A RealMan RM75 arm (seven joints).
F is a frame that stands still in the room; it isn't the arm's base.
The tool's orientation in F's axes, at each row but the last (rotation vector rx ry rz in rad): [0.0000 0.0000 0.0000]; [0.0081 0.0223 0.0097]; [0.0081 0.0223 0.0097]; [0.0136 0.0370 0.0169]
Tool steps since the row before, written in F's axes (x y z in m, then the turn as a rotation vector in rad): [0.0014 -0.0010 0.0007 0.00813 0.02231 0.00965]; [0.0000 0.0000 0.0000 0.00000 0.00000 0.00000]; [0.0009 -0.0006 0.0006 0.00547 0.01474 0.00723]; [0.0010 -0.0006 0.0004 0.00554 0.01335 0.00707]
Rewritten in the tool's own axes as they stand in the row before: [0.0014 -0.0010 0.0007 0.00813 0.02231 0.00965]; [0.0000 0.0000 0.0000 0.00000 0.00000 0.00000]; [0.0009 -0.0006 0.0006 0.00545 0.01475 0.00723]; [0.0010 -0.0006 0.0004 0.00550 0.01335 0.00709]
